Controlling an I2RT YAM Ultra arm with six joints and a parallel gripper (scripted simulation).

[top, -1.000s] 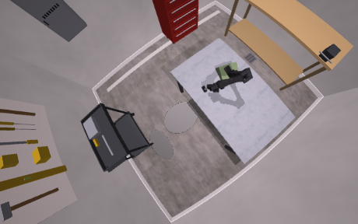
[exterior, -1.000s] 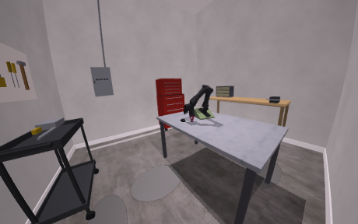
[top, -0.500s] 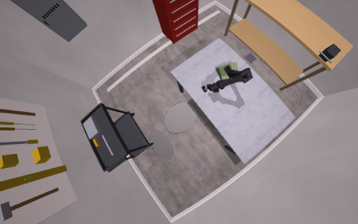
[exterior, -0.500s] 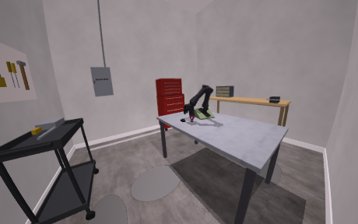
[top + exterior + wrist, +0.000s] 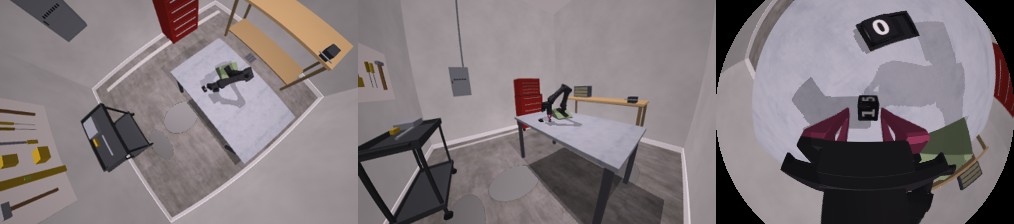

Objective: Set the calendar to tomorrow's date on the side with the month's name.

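My hand is 30 mm above the black calendar cube and 10 mm past it.
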